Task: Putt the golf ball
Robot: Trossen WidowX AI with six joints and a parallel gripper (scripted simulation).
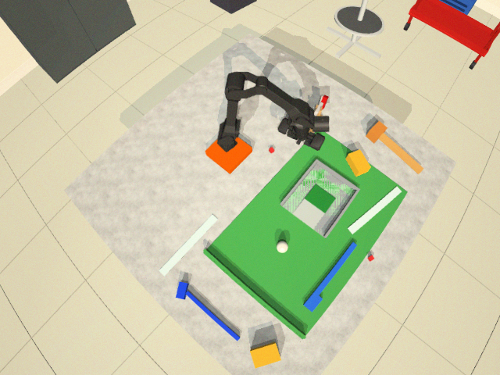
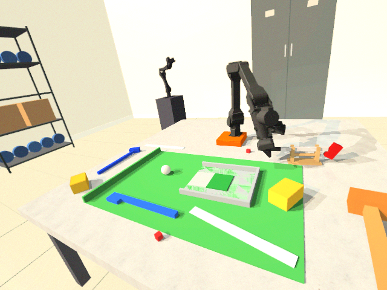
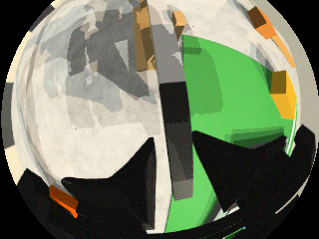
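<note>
Now: gripper tip 11 cm to the right of the red putter, 4 cm past it and 3 cm below it. Also, from my gripper tip: wooden stand (13 cm to the left, 4 cm behind); then white golf ball (38 cm to the right, 26 cm ahead, 1 cm below); then green mat (28 cm ahead, 22 cm to the right, 3 cm below).
</note>
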